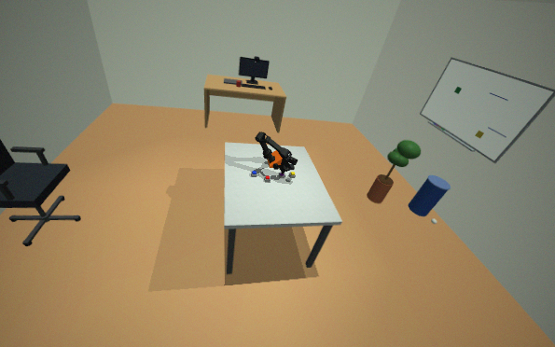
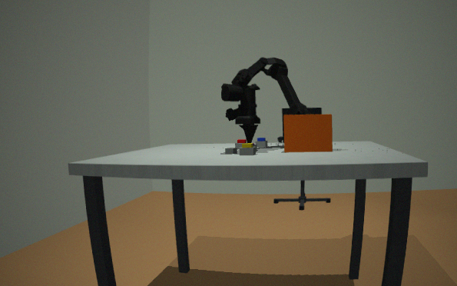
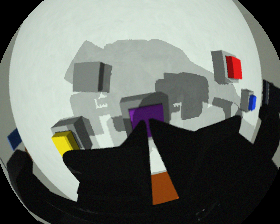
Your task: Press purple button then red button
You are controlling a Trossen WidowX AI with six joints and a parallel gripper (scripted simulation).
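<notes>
My gripper tip is 10 mm above the purple button. The rest, counted from my gripper tip: yellow button (110 mm to the left, 20 mm behind); then red button (140 mm to the right, 60 mm ahead); then small grey block (60 mm to the left, 50 mm ahead, 20 mm below).
</notes>
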